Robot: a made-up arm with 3 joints. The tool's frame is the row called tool.
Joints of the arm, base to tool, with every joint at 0 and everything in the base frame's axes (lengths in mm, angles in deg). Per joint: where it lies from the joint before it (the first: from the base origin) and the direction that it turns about. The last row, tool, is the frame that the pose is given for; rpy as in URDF.
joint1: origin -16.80 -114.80 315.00 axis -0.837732 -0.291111 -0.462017
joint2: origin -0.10 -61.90 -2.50 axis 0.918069 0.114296 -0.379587
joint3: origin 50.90 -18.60 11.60 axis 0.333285 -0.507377 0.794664
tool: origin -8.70 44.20 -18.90 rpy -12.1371 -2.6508 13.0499
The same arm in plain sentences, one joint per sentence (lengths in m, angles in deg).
The arm has three revolute joints in a row. What follows holds with every joint at zero, and every direction is one of the base frame's. The first joint sits 0.0168 m along -x and 0.1148 m along -y and 0.315 m along +z from the base frame's origin and turns about the direction (-0.837732, -0.291111, -0.462017). The second joint sits 0.0001 m along -x and 0.0619 m along -y and 0.0025 m along -z from the first joint and turns about the direction (0.918069, 0.114296, -0.379587). The third joint sits 0.0509 m along +x and 0.0186 m along -y and 0.0116 m along +z from the second joint and turns about the direction (0.333285, -0.507377, 0.794664). The tool frame, which is the frame that the pose is given for, sits 0.0087 m along -x and 0.0442 m along +y and 0.0189 m along -z from the third joint; its axes are the base frame's turned by roll -12.14, pitch -2.65 and yaw 13.05 deg (as in URDF: about the fixed x, then y, then z).
